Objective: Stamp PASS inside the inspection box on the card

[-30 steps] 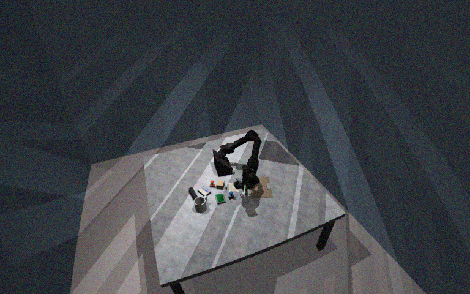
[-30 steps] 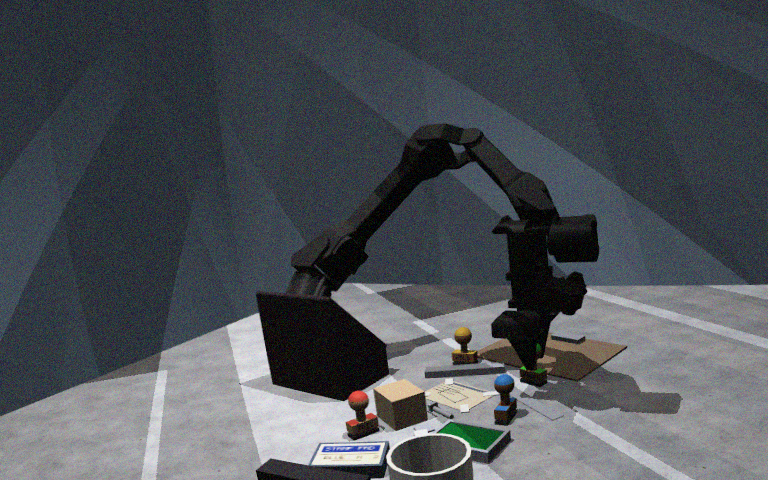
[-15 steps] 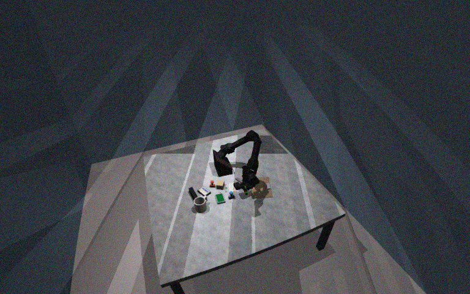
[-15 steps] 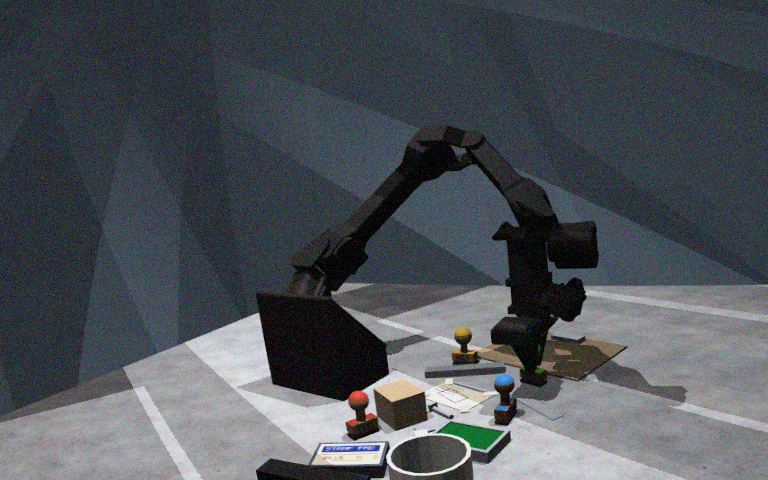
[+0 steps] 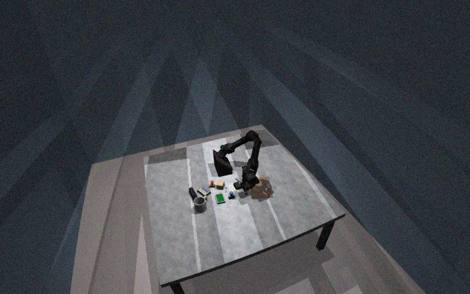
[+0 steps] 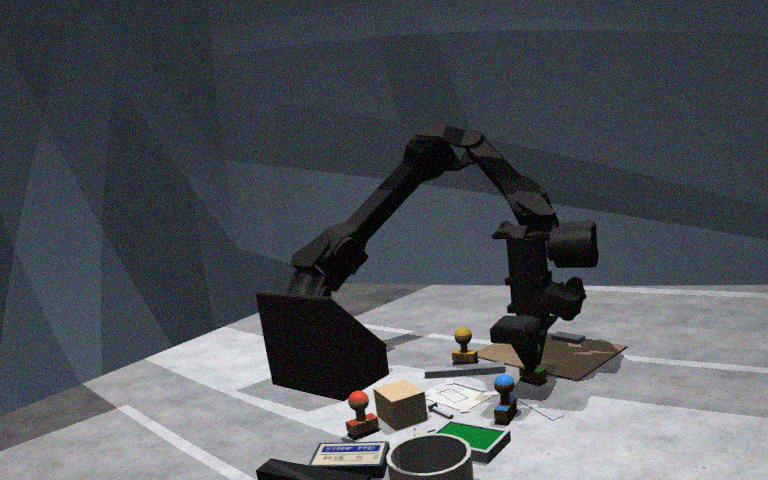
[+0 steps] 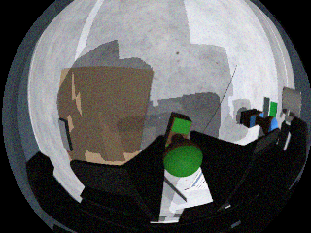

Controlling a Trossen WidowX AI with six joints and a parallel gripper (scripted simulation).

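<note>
Right now the green ink pad is 200 mm to the right of my gripper tip, 40 mm behind it and 20 mm below it. Round my gripper tip: green-knobbed stamp (right at my gripper tip); then card (110 mm behind, 60 mm to the right, 30 mm below); then blue-knobbed stamp (120 mm to the right, 10 mm behind).
</note>
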